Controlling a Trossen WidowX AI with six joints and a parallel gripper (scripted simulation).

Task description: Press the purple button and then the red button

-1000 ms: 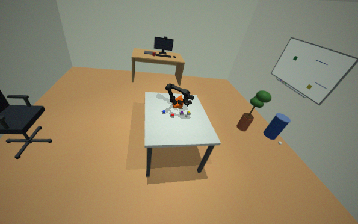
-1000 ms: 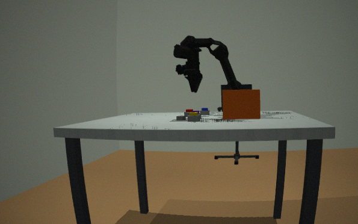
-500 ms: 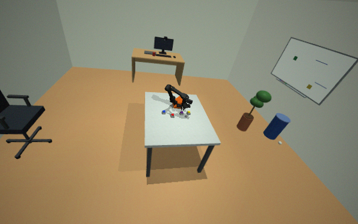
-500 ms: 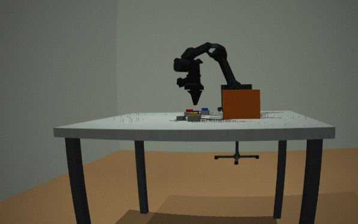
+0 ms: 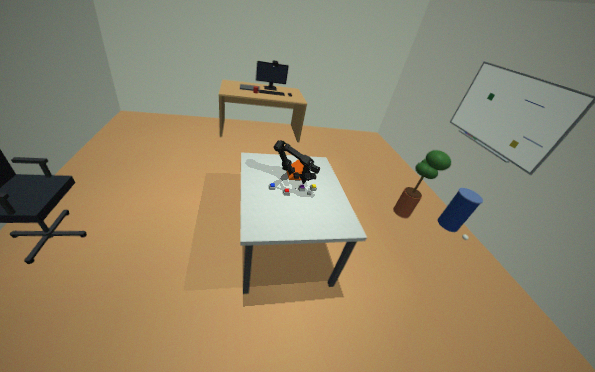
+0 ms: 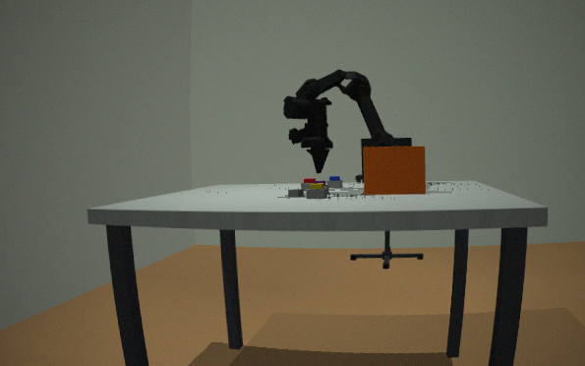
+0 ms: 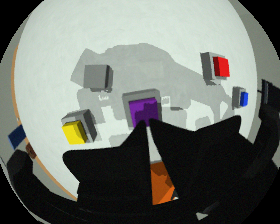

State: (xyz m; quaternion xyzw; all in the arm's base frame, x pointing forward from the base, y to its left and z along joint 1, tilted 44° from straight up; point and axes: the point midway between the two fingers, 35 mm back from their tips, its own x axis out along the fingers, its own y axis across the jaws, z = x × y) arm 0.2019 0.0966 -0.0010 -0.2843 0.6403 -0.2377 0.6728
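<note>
The purple button lies 30 mm below my gripper tip. The rest, counted from my gripper tip: yellow button: 20 mm behind, 110 mm to the left, 30 mm below; then red button: 60 mm ahead, 140 mm to the right, 30 mm below; then small grey block: 50 mm ahead, 60 mm to the left, 50 mm below.
</note>
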